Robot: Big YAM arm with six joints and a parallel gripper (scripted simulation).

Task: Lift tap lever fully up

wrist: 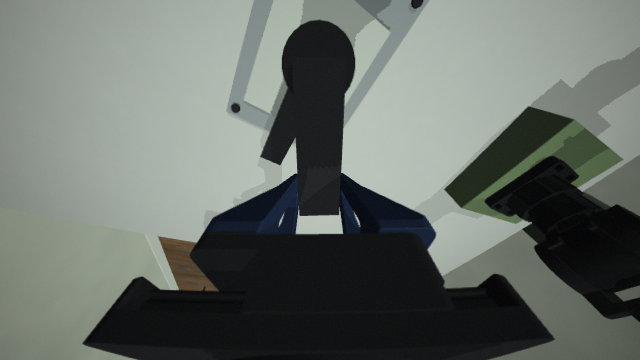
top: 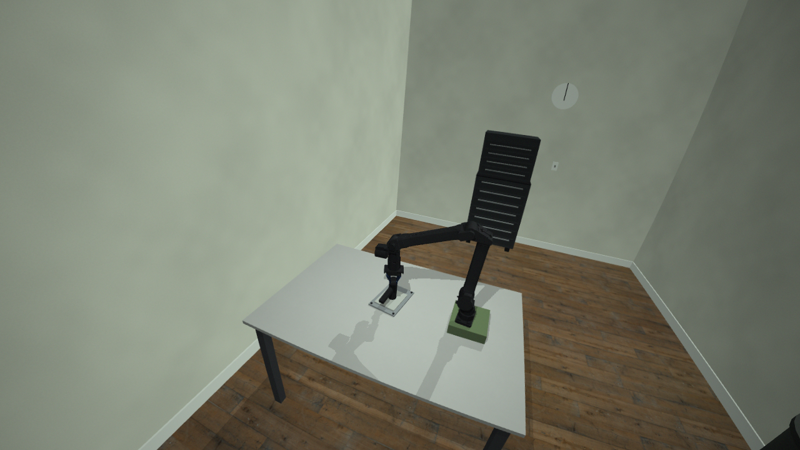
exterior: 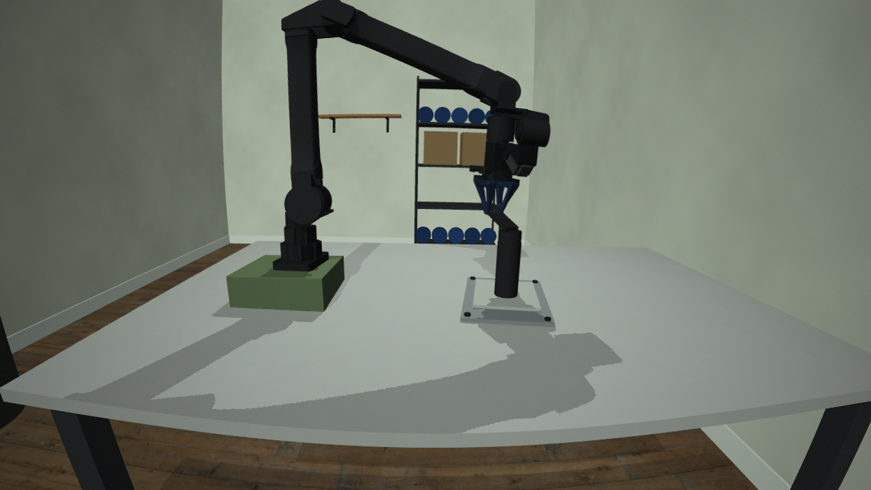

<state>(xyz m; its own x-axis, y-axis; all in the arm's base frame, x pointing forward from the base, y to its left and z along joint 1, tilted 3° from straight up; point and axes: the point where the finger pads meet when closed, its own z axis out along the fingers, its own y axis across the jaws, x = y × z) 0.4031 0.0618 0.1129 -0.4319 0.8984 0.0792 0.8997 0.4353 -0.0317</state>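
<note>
The black lever is 20 mm to the right of my hand, 10 mm below it and 10 mm ahead of it. Also, from my hand: tap 70 mm below, 40 mm to the right, 20 mm ahead.
</note>
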